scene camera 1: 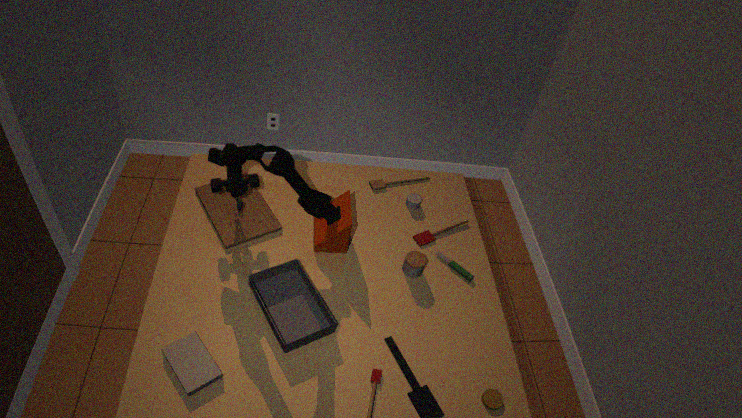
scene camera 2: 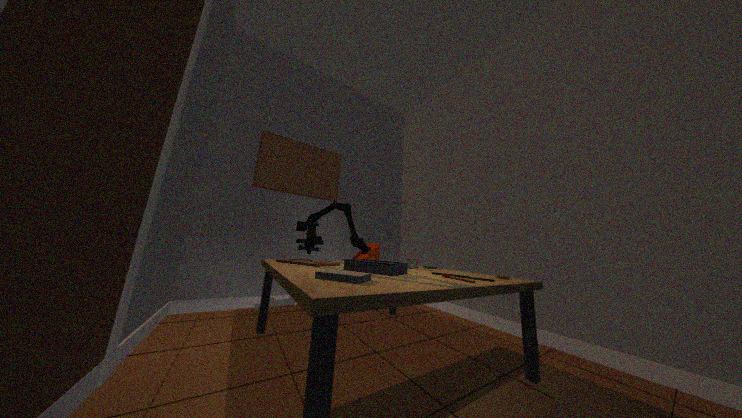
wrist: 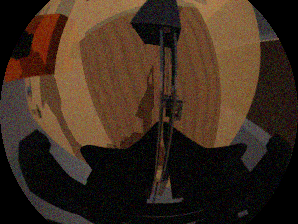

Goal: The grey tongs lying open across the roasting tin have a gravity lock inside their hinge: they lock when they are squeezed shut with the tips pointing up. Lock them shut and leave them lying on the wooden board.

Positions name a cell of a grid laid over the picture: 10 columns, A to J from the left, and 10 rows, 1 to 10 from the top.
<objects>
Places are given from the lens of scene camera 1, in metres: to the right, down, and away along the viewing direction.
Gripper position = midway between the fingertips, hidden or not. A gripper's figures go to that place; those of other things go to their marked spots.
my gripper (scene camera 1: D5): -0.55, -0.04, 1.88
white block (scene camera 1: C9): -0.56, 0.48, 1.39
</objects>
